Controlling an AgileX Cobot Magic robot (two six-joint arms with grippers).
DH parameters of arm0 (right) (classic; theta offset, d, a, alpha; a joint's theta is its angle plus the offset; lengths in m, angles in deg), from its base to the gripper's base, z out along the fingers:
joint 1: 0 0.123 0 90
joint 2: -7.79 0 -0.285 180
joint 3: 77.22 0 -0.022 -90
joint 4: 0 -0.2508 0 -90
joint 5: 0 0 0.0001 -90
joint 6: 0 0.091 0 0
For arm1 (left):
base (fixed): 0 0 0 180
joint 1: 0 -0.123 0 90
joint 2: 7.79 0 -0.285 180
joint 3: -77.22 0 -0.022 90
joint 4: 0 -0.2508 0 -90
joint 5: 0 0 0.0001 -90
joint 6: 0 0.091 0 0
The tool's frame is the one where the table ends.
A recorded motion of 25 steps. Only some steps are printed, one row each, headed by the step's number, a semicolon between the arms.
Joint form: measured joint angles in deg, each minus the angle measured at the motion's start. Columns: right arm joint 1, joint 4, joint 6, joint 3, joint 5, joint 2; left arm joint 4, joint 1, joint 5, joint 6, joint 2, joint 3.
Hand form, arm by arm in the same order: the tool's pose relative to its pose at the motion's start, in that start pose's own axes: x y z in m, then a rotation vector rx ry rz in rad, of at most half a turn. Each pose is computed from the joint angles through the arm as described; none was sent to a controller.
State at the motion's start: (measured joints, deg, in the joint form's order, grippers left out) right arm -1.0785 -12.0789 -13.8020 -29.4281 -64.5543 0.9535; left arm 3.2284 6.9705 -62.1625 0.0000 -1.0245 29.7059
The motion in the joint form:
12: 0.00 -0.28 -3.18 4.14 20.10 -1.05; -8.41 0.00 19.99 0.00 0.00 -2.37
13: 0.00 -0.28 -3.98 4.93 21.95 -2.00; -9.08 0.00 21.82 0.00 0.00 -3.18
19: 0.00 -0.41 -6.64 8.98 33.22 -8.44; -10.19 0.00 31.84 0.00 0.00 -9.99
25: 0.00 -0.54 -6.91 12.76 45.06 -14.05; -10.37 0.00 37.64 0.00 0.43 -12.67
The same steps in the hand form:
12: -0.0180 -0.0094 0.0156 0.0765 -0.2510 -0.0367; -0.0236 0.0097 0.0047 -0.1159 -0.3069 0.0909
13: -0.0189 -0.0110 0.0206 0.0830 -0.2518 -0.0455; -0.0237 0.0103 0.0073 -0.1233 -0.3245 0.1006
19: -0.0243 -0.0203 0.0490 0.1195 -0.2588 -0.0623; -0.0138 0.0113 0.0316 -0.1248 -0.3798 0.1274
25: -0.0259 -0.0288 0.0721 0.1623 -0.2937 -0.0459; -0.0120 0.0110 0.0405 -0.1186 -0.4263 0.1372

